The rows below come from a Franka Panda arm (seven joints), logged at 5 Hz.
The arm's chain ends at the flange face. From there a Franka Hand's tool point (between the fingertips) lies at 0.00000 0.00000 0.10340 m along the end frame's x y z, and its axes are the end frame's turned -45 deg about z.
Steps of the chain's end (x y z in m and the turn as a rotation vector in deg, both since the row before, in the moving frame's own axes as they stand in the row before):
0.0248, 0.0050, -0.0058, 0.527, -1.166, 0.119
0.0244, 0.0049, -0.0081, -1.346, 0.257, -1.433
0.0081, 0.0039, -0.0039, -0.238, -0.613, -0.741
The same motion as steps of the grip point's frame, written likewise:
0.0132, 0.0189, -0.0058, 1.197, -0.452, 0.119
0.0124, 0.0228, -0.0081, -1.133, -0.770, -1.433
0.0019, 0.0080, -0.0039, 0.265, -0.602, -0.741

